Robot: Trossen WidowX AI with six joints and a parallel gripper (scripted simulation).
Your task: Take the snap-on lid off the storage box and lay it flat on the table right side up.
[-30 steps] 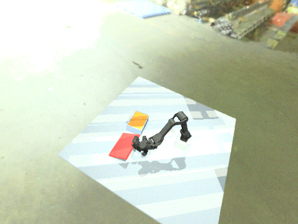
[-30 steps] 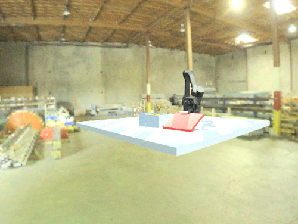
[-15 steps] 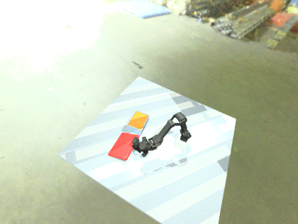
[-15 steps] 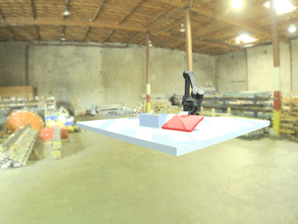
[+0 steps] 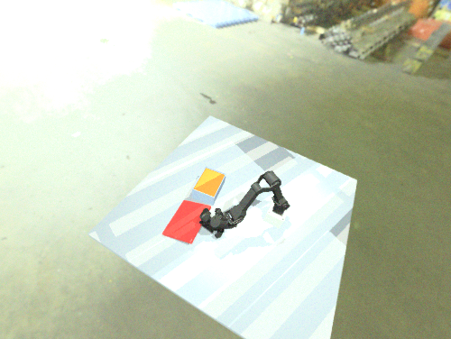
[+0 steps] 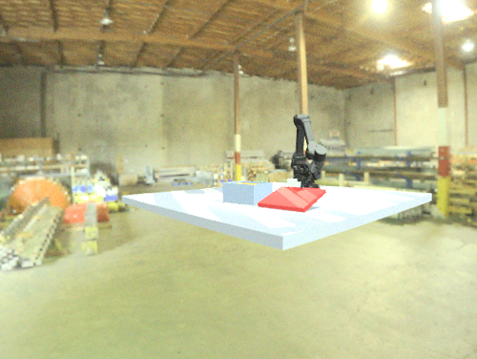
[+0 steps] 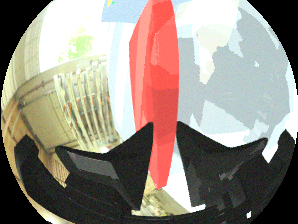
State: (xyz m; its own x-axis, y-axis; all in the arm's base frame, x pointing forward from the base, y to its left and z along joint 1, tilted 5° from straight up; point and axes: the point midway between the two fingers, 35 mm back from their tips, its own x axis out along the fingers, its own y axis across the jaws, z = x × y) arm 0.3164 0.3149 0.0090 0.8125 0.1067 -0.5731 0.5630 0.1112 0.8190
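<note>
My gripper tip is now 8 cm short of the red lid, 2 cm above it and 1 cm to the right of it. Round my gripper tip: storage box: 26 cm to the right, 11 cm ahead, 2 cm below.
</note>
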